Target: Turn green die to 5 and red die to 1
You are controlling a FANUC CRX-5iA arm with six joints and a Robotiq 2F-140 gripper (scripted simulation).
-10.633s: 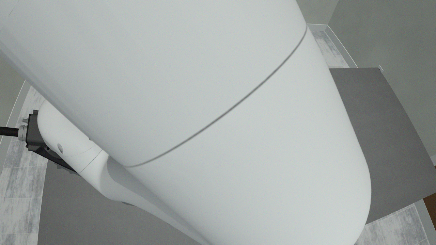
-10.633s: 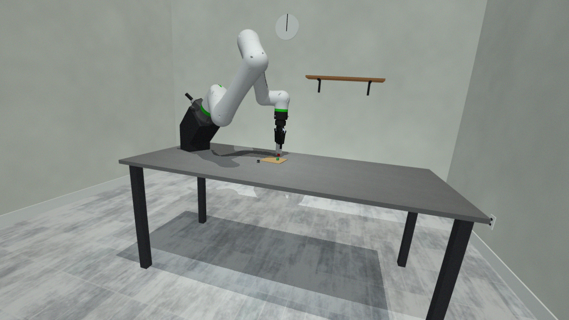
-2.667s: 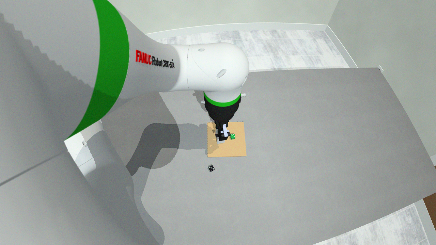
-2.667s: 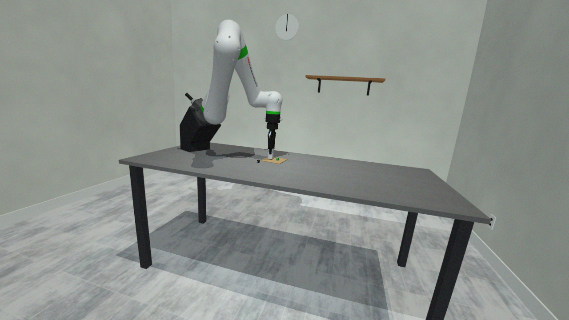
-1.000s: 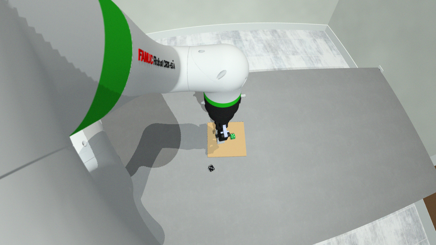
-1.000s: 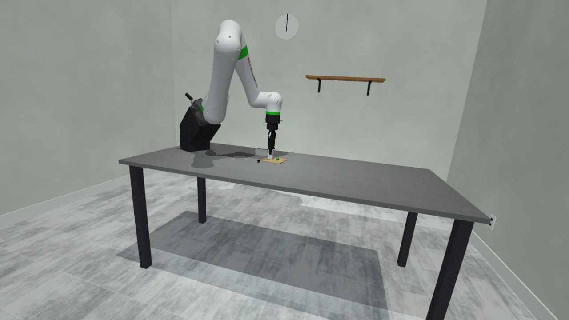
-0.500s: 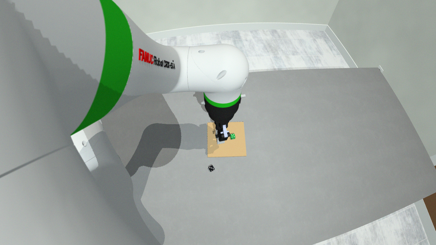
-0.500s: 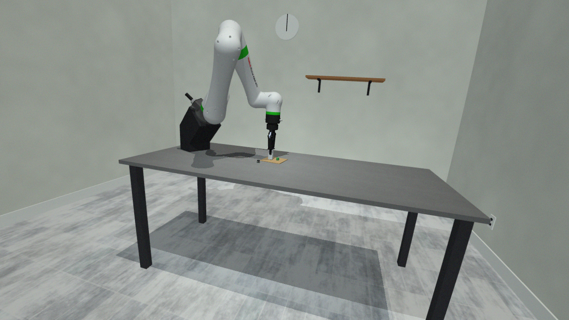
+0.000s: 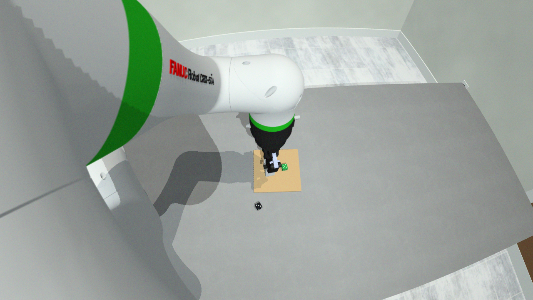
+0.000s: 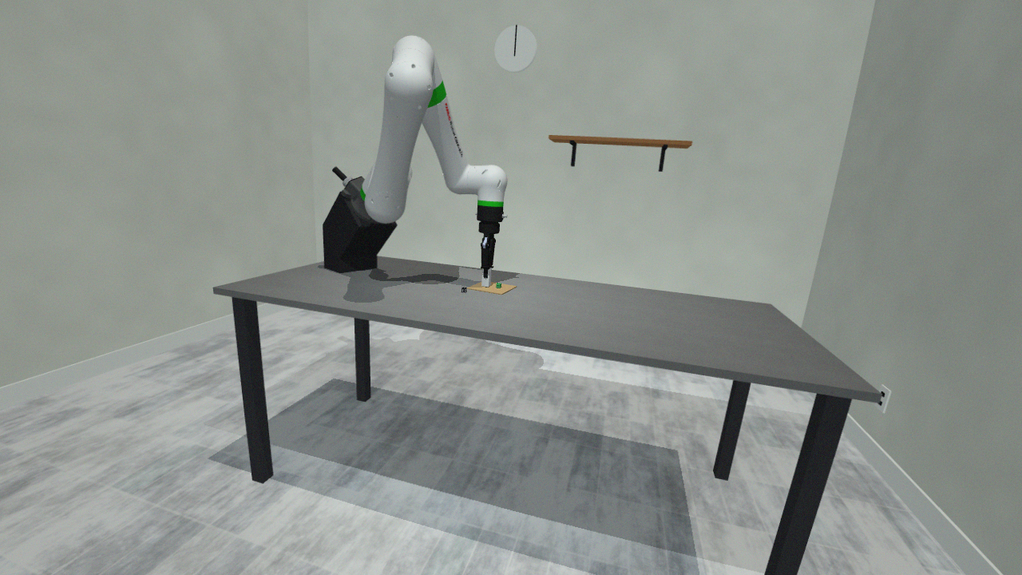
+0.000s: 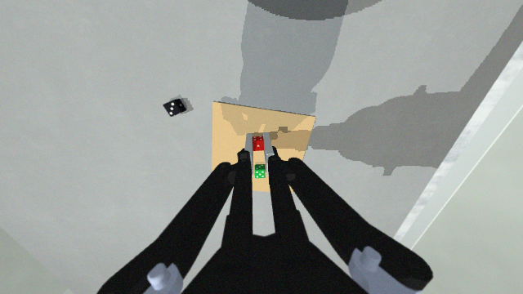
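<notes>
Now: the red die 3 cm below my hand. Also, from my hand: green die 5 cm ahead, 3 cm below; then tan mat 2 cm ahead, 4 cm below; then black die 6 cm behind, 10 cm to the right, 3 cm below.
</notes>
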